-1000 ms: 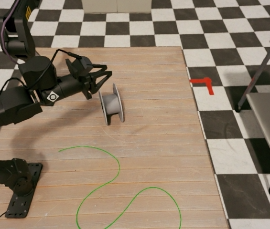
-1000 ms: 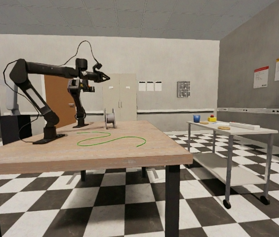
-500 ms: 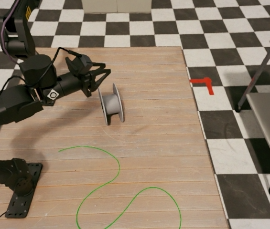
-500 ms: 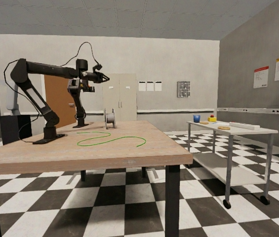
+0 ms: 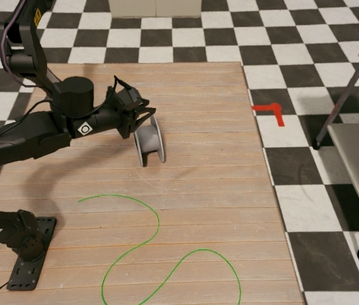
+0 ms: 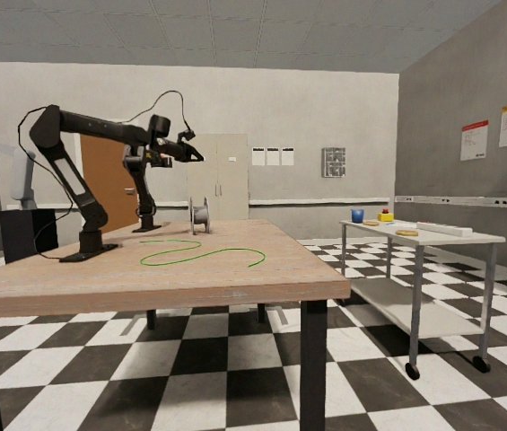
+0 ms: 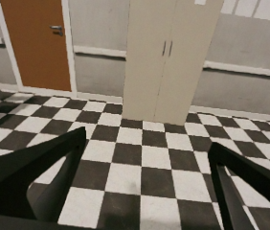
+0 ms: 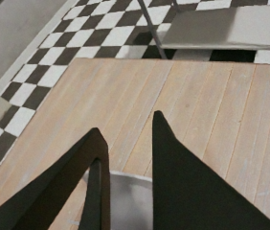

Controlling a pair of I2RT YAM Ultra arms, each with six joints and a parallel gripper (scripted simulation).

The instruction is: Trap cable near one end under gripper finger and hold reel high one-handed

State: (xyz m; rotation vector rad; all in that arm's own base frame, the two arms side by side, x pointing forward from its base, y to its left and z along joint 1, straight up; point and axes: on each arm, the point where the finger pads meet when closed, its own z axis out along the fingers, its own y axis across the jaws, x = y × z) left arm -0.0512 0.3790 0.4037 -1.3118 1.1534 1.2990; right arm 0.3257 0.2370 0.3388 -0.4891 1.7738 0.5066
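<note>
The grey reel is 3 cm behind my right hand, 11 cm to the left of it and 25 cm below it.
</note>
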